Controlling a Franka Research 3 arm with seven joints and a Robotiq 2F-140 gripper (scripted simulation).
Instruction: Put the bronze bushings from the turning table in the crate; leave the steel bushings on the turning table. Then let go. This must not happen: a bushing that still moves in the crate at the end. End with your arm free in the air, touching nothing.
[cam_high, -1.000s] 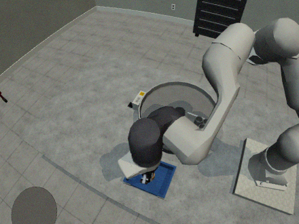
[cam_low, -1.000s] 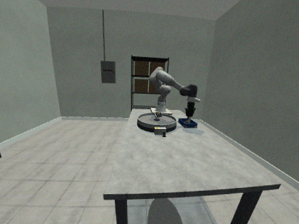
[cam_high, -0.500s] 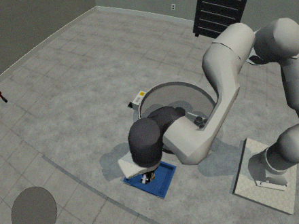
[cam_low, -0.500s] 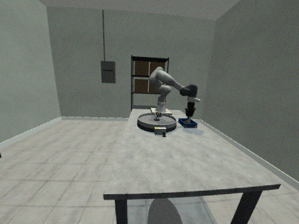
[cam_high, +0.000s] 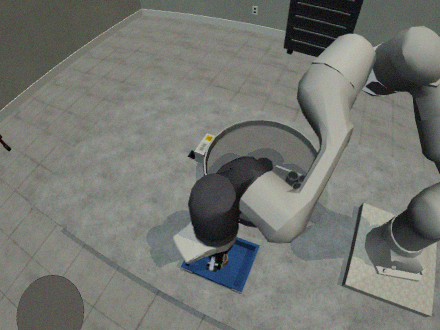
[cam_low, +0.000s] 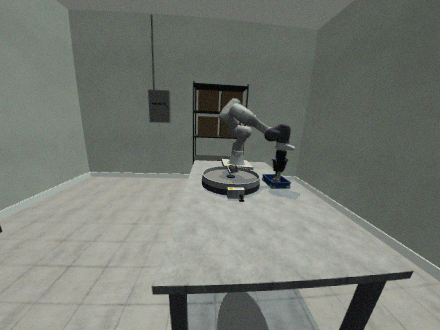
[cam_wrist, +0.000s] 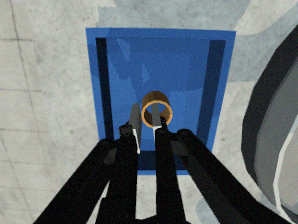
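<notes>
Now: hand 4 cm above the blue crate and 1 cm to the left of it. Also, from my hand: round grey turning table (37 cm to the right, 1 cm below, 1 cm ahead).
</notes>
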